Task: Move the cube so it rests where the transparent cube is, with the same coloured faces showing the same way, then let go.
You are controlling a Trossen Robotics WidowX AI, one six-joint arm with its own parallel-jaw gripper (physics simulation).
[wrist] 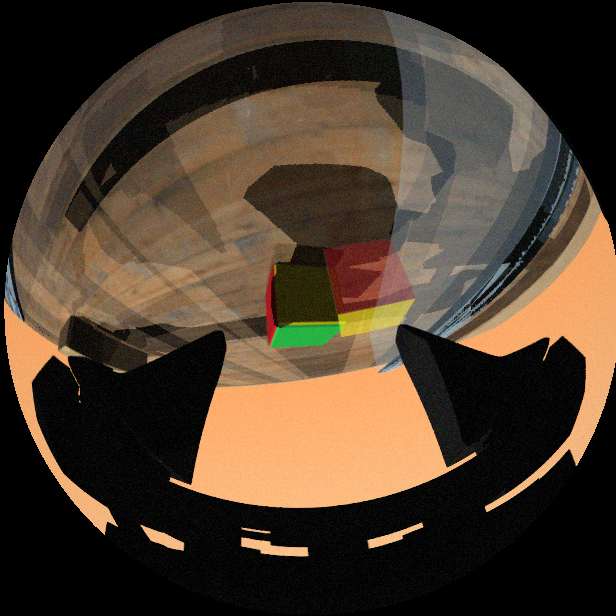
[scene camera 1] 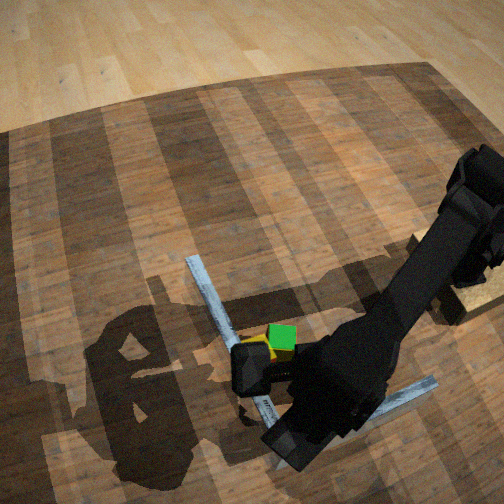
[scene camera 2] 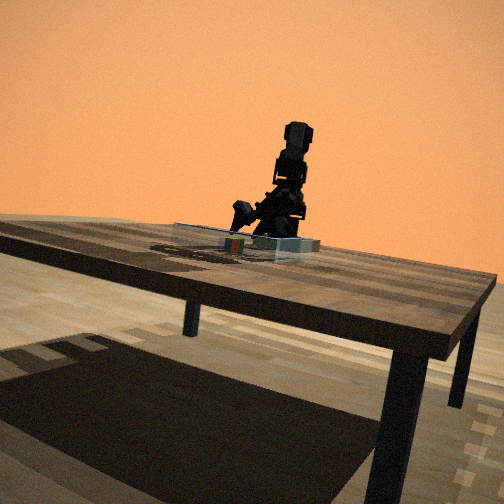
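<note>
The cube [scene camera 1: 281,338] sits on the wooden table with a green face up and a yellow side; it also shows in the second scene view [scene camera 2: 234,244]. In the wrist view the solid cube [wrist: 303,305] overlaps a transparent cube [wrist: 370,288] with red and yellow faces, just to its right. My gripper [scene camera 1: 252,366] is low over the table right beside the cube. Its two dark fingers [wrist: 310,400] are spread apart with nothing between them, the cube lying just beyond the tips.
A pale grey L-shaped rail [scene camera 1: 215,305] runs along the table under the cube and arm, with a second leg at the right [scene camera 1: 405,397]. The arm's shadow [scene camera 1: 140,390] falls to the left. The table's far edge lies well away.
</note>
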